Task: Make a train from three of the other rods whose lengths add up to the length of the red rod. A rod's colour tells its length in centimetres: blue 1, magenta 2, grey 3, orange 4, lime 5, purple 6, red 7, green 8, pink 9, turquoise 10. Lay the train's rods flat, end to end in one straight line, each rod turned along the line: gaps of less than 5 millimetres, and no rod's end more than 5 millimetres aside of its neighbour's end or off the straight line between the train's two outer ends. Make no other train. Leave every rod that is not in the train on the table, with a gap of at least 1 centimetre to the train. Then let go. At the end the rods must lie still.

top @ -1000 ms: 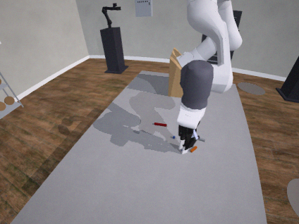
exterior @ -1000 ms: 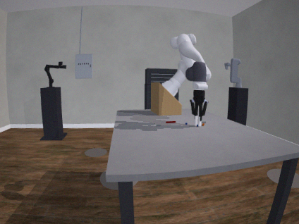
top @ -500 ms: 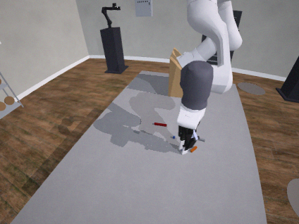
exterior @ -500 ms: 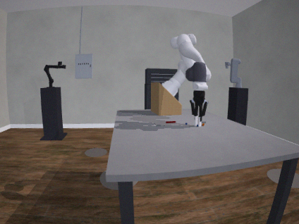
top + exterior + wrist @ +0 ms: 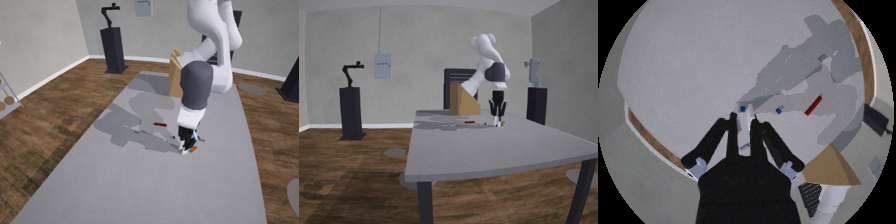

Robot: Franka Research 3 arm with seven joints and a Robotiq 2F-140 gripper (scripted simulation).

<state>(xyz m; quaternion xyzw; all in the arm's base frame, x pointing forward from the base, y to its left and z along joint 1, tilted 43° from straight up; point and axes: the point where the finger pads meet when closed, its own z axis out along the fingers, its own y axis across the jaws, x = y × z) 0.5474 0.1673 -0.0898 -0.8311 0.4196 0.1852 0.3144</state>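
Right now the red rod is 140 mm behind my hand, 140 mm to the right of it and 30 mm below it. Also, from my hand: orange rod (20 mm behind, 50 mm to the left, 30 mm below).
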